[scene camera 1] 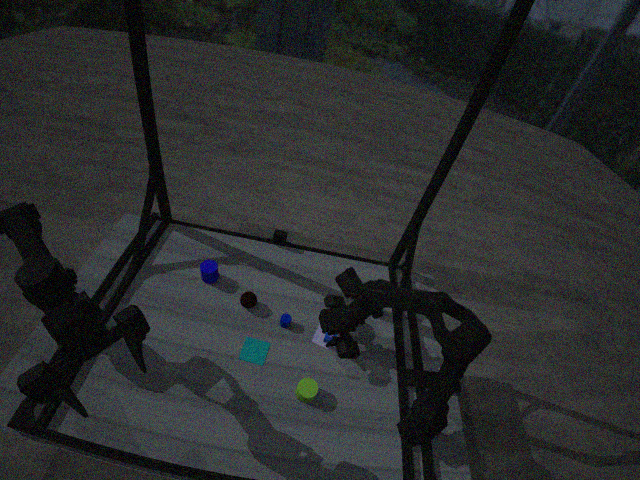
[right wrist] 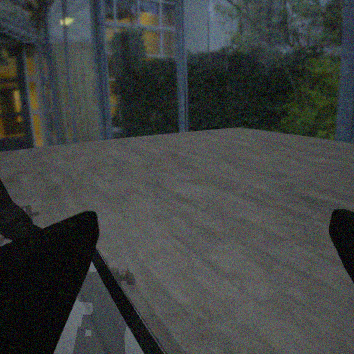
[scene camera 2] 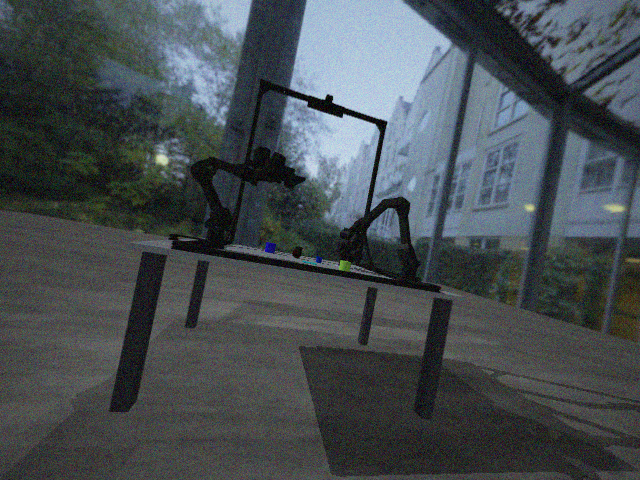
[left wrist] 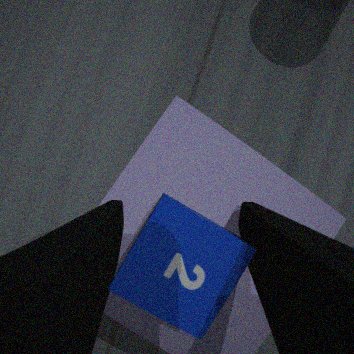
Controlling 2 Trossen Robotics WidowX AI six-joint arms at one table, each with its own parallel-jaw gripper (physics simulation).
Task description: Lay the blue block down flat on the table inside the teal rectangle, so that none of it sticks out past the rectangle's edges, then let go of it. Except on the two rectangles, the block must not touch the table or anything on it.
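Where they show: left gripper, fingertip midpoint: [scene camera 1: 325,339] [left wrist: 181,212]; right gripper, fingertip midpoint: [scene camera 1: 116,393] [right wrist: 214,222] [scene camera 2: 300,175]; left arm's base at its link origin: [scene camera 1: 414,431] [scene camera 2: 407,278]; right arm's base at its link origin: [scene camera 2: 213,243].
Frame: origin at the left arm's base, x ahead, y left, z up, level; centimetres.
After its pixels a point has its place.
The blue block [left wrist: 182,263] {x 15.8, y -29.9, z 0.0 cm} [scene camera 1: 329,338] {x 16.3, y -29.2, z 0.0 cm}, marked with a white 2, sits over the lavender rectangle [left wrist: 197,158] {x 19.0, y -30.5, z -1.8 cm} [scene camera 1: 317,336] {x 19.1, y -31.1, z -1.8 cm}. My left gripper [left wrist: 181,212] {x 17.1, y -30.0, z -1.8 cm} [scene camera 1: 337,341] {x 17.1, y -30.0, z -1.8 cm} [scene camera 2: 352,251] is low over it, and its two fingers press on opposite corners of the block. I cannot tell whether the block is lifted off the rectangle. The teal rectangle [scene camera 1: 254,350] {x 37.6, y -28.5, z -1.8 cm} [scene camera 2: 310,262] {x 37.0, y -28.6, z -1.7 cm} lies empty to the left of it in scene camera 1. My right gripper [scene camera 1: 136,340] [scene camera 2: 294,180] {x 59.0, y -8.3, z 32.4 cm} [right wrist: 214,222] {x 59.0, y -8.3, z 32.4 cm} is open and empty, held high at the far left.
A lime cylinder [scene camera 1: 307,389] {x 25.8, y -14.9, z 2.5 cm} [scene camera 2: 345,266] {x 26.8, y -13.1, z 0.3 cm} stands in front of the teal rectangle. A small blue cylinder [scene camera 1: 286,320] {x 28.1, y -35.6, z 1.2 cm}, a dark ball [scene camera 1: 249,299] {x 38.2, y -42.4, z 2.7 cm} and a larger blue cylinder [scene camera 1: 209,271] {x 50.0, y -52.5, z 3.5 cm} stand behind it. Black frame posts [scene camera 1: 409,286] {x -17.7, y -45.4, z -0.2 cm} rise at the table's corners.
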